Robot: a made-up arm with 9 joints. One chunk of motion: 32 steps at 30 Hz.
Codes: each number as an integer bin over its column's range. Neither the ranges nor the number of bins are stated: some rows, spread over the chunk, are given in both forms.
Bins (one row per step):
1: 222 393 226 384 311 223 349 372 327
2: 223 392 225 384 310 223 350 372 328
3: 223 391 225 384 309 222 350 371 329
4: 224 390 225 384 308 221 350 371 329
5: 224 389 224 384 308 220 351 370 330
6: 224 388 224 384 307 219 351 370 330
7: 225 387 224 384 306 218 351 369 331
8: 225 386 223 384 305 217 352 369 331
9: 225 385 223 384 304 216 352 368 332
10: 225 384 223 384 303 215 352 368 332
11: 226 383 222 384 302 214 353 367 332
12: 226 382 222 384 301 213 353 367 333
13: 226 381 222 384 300 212 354 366 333
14: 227 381 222 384 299 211 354 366 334
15: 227 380 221 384 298 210 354 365 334
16: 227 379 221 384 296 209 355 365 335
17: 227 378 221 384 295 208 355 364 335
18: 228 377 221 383 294 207 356 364 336
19: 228 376 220 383 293 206 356 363 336
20: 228 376 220 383 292 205 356 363 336
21: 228 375 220 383 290 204 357 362 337
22: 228 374 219 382 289 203 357 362 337
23: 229 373 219 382 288 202 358 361 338
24: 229 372 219 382 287 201 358 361 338
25: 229 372 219 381 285 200 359 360 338
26: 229 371 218 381 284 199 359 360 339
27: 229 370 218 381 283 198 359 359 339
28: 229 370 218 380 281 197 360 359 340
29: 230 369 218 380 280 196 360 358 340
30: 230 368 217 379 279 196 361 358 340
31: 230 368 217 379 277 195 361 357 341
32: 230 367 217 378 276 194 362 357 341
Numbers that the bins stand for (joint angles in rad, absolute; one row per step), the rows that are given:
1: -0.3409 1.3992 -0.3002 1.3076 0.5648 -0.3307 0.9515 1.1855 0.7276
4: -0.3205 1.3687 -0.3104 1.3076 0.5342 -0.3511 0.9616 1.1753 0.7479
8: -0.3104 1.3280 -0.3307 1.3076 0.5037 -0.3918 0.9820 1.1550 0.7683
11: -0.3002 1.2975 -0.3409 1.3076 0.4732 -0.4223 0.9922 1.1346 0.7785
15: -0.2900 1.2669 -0.3511 1.3076 0.4325 -0.4630 1.0023 1.1143 0.7988
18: -0.2798 1.2364 -0.3511 1.2975 0.3918 -0.4935 1.0227 1.1041 0.8192
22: -0.2798 1.2059 -0.3714 1.2873 0.3409 -0.5342 1.0329 1.0838 0.8294
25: -0.2697 1.1855 -0.3714 1.2771 0.3002 -0.5648 1.0532 1.0634 0.8395
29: -0.2595 1.1550 -0.3816 1.2669 0.2493 -0.6055 1.0634 1.0431 0.8599
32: -0.2595 1.1346 -0.3918 1.2466 0.2086 -0.6258 1.0838 1.0329 0.8701
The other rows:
2: -0.3307 1.3890 -0.3104 1.3076 0.5546 -0.3307 0.9616 1.1855 0.7378
3: -0.3307 1.3789 -0.3104 1.3076 0.5444 -0.3409 0.9616 1.1753 0.7479
5: -0.3205 1.3585 -0.3205 1.3076 0.5342 -0.3613 0.9718 1.1652 0.7581
6: -0.3205 1.3483 -0.3205 1.3076 0.5241 -0.3714 0.9718 1.1652 0.7581
7: -0.3104 1.3382 -0.3205 1.3076 0.5139 -0.3816 0.9718 1.1550 0.7683
9: -0.3104 1.3178 -0.3307 1.3076 0.4935 -0.4020 0.9820 1.1448 0.7785
10: -0.3104 1.3076 -0.3307 1.3076 0.4834 -0.4121 0.9820 1.1448 0.7785
12: -0.3002 1.2873 -0.3409 1.3076 0.4630 -0.4325 0.9922 1.1346 0.7886
13: -0.3002 1.2771 -0.3409 1.3076 0.4528 -0.4427 1.0023 1.1245 0.7886
14: -0.2900 1.2771 -0.3409 1.3076 0.4427 -0.4528 1.0023 1.1245 0.7988
16: -0.2900 1.2568 -0.3511 1.3076 0.4121 -0.4732 1.0125 1.1143 0.8090
17: -0.2900 1.2466 -0.3511 1.3076 0.4020 -0.4834 1.0125 1.1041 0.8090
19: -0.2798 1.2262 -0.3613 1.2975 0.3816 -0.5037 1.0227 1.0939 0.8192
20: -0.2798 1.2262 -0.3613 1.2975 0.3714 -0.5139 1.0227 1.0939 0.8192
21: -0.2798 1.2160 -0.3613 1.2975 0.3511 -0.5241 1.0329 1.0838 0.8294
23: -0.2697 1.1957 -0.3714 1.2873 0.3307 -0.5444 1.0431 1.0736 0.8395
24: -0.2697 1.1855 -0.3714 1.2873 0.3205 -0.5546 1.0431 1.0736 0.8395
26: -0.2697 1.1753 -0.3816 1.2771 0.2900 -0.5750 1.0532 1.0634 0.8497
27: -0.2697 1.1652 -0.3816 1.2771 0.2798 -0.5851 1.0532 1.0532 0.8497
28: -0.2697 1.1652 -0.3816 1.2669 0.2595 -0.5953 1.0634 1.0532 0.8599
30: -0.2595 1.1448 -0.3918 1.2568 0.2391 -0.6055 1.0736 1.0431 0.8599
31: -0.2595 1.1448 -0.3918 1.2568 0.2188 -0.6157 1.0736 1.0329 0.8701

